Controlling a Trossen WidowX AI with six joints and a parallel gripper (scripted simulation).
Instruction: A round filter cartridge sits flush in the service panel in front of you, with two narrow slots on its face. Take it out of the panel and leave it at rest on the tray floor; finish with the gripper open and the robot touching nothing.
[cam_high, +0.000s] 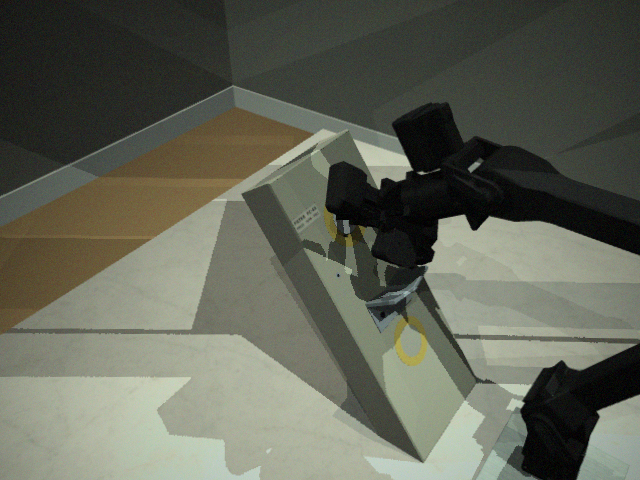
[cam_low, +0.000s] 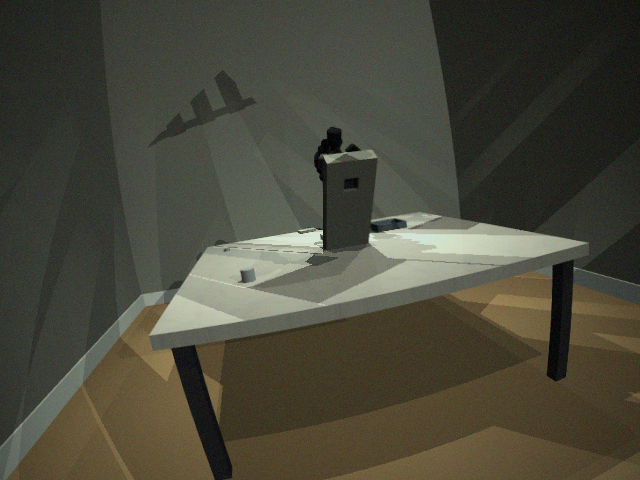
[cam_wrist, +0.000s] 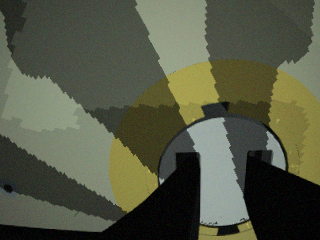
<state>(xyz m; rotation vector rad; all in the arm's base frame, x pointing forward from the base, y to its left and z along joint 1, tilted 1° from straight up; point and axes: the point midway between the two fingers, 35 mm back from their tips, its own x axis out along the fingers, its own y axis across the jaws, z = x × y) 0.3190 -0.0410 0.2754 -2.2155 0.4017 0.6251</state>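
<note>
The round grey filter cartridge lies 1 cm below my gripper tip and 1 cm ahead of it. Round my gripper tip: grey bracket (10 cm below, 9 cm behind, 1 cm to the left); then tray (39 cm behind, 33 cm to the left, 27 cm below).
</note>
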